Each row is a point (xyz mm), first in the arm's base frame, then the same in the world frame.
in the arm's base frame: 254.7 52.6 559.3
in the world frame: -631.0 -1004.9 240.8
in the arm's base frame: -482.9 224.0 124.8
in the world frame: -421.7 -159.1 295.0
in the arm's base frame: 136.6 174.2 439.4
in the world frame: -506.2 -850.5 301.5
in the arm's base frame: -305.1 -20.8 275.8
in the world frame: -620.9 -381.9 136.8
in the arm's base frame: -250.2 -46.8 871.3
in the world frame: -1080.4 -645.1 415.8
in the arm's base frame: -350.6 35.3 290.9
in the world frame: -615.2 -344.0 199.9
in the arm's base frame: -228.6 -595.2 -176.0
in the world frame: -566.2 -299.8 -591.3
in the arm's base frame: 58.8 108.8 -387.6
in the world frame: 75.2 -484.7 -170.2
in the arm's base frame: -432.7 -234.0 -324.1
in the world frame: -312.6 -52.0 -329.9
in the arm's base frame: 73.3 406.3 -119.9
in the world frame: 37.0 -589.8 214.4
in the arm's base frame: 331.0 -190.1 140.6
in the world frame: -418.0 -930.4 -194.1
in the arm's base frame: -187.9 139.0 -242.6
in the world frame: -95.0 -305.3 -23.0
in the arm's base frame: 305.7 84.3 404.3
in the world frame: -477.8 -997.2 176.6
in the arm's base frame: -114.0 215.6 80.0
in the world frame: -280.3 -488.1 195.3
